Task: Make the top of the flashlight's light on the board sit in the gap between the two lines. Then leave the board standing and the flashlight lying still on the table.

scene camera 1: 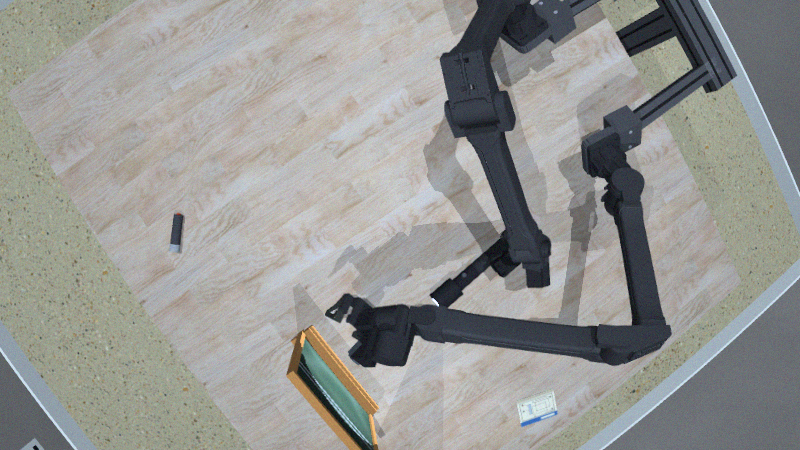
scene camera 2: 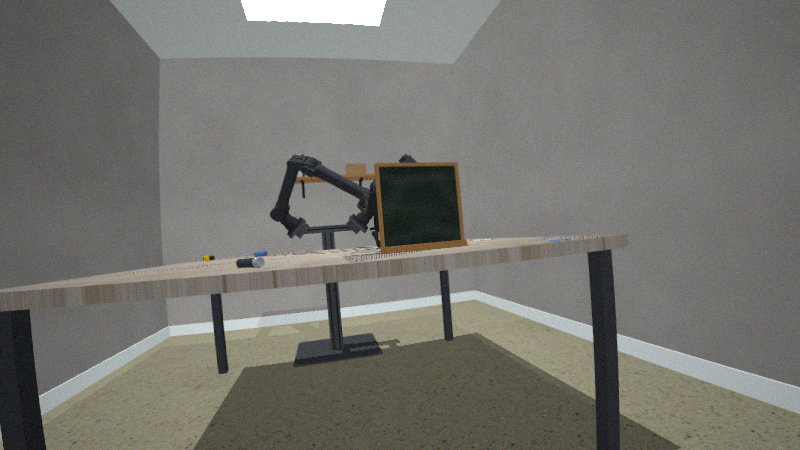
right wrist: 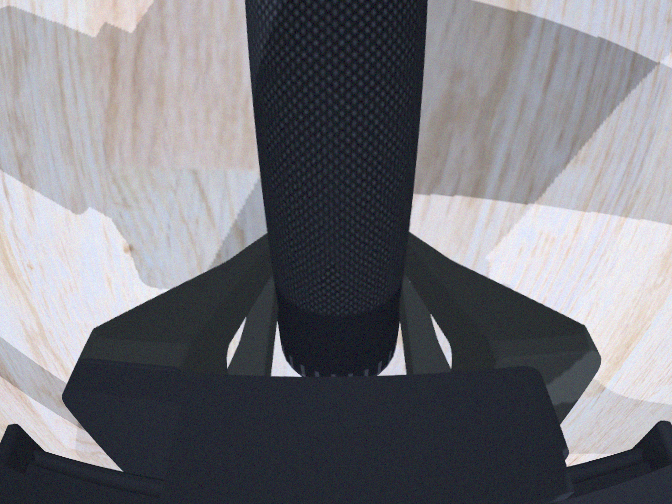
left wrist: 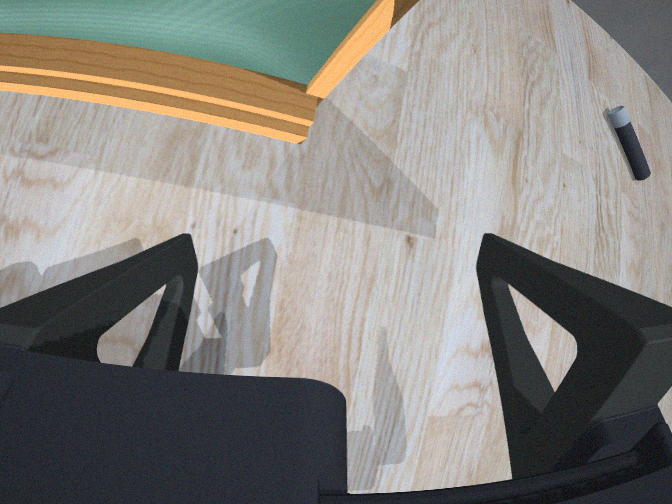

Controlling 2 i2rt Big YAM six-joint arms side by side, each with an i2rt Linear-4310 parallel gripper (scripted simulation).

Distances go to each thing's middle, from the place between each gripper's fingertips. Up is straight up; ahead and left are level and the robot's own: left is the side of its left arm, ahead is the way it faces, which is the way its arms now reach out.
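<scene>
Left hand (scene camera 1: 339, 323): 34 cm past the black flashlight (scene camera 1: 445, 295), 12 cm to the right of it, 11 cm above it. Orange-framed green board (scene camera 2: 419, 206), from my left hand: 12 cm ahead, 14 cm to the left, 2 cm above.
Black flashlight, from my right hand: 140 mm ahead, 10 mm to the left, 10 mm above. Orange-framed green board, from my right hand: 600 mm ahead, 20 mm to the left, 130 mm above.
</scene>
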